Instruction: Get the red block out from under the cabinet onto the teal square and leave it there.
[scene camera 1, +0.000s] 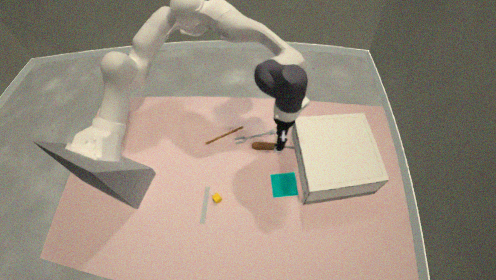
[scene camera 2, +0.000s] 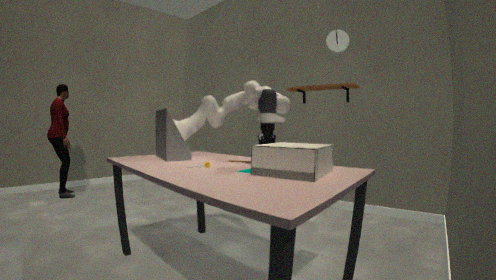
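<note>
The cream cabinet (scene camera 1: 340, 150) (scene camera 2: 282, 161) stands at the right of the pink table top. The teal square (scene camera 1: 284, 185) (scene camera 2: 245, 171) lies flat just left of the cabinet; the cabinet partly hides it in scene camera 2. The red block does not show in either view. My gripper (scene camera 1: 280, 148) is low over the table, close to the cabinet's left side, and shut on a brown-handled tool (scene camera 1: 262, 146). The handle points left, and the thin grey shaft runs right to the cabinet's edge, where its far end is hidden. In scene camera 2 the cabinet hides my fingertips.
A grey forked tool (scene camera 1: 256, 135) and a thin brown stick (scene camera 1: 224, 135) lie behind and left of the handle. A yellow cube (scene camera 1: 217, 198) (scene camera 2: 207, 164) sits beside a flat grey strip (scene camera 1: 205, 205), front left. A person (scene camera 2: 59, 120) stands away from the table.
</note>
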